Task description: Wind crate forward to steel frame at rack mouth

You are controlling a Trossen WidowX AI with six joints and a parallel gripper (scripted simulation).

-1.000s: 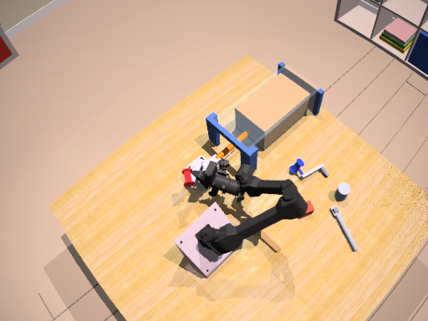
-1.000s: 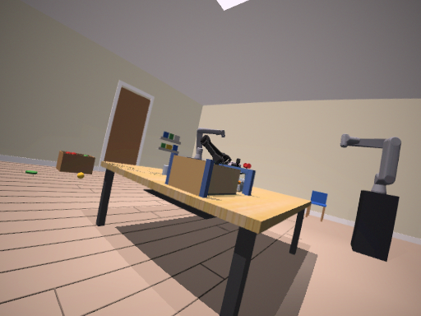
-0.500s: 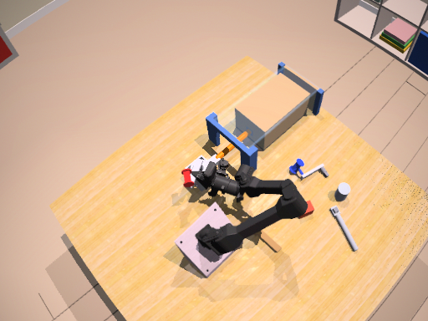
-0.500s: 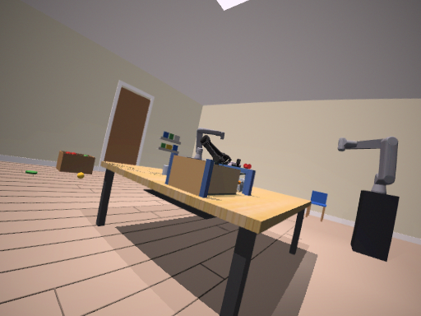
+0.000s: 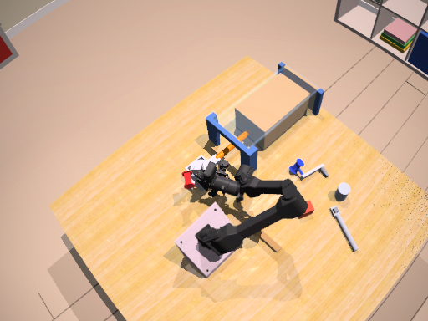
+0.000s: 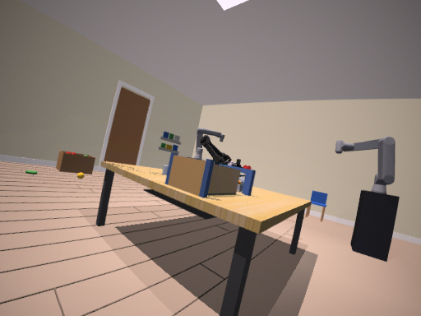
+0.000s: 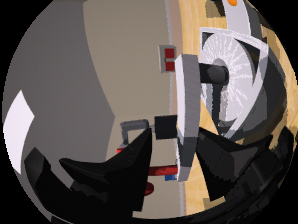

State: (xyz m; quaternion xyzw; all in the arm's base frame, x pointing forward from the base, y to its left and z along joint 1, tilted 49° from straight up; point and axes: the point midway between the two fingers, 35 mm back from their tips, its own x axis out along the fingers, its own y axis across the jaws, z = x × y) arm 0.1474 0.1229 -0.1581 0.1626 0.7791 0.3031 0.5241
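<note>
My gripper tip is 40 mm past the red knob, 30 mm to the left of it and 30 mm below it. Also, from my gripper tip: blue steel frame (210 mm ahead, 10 mm to the left, 30 mm below); winch (30 mm ahead, 10 mm to the left, 100 mm below); crank handle (10 mm to the right).
</note>
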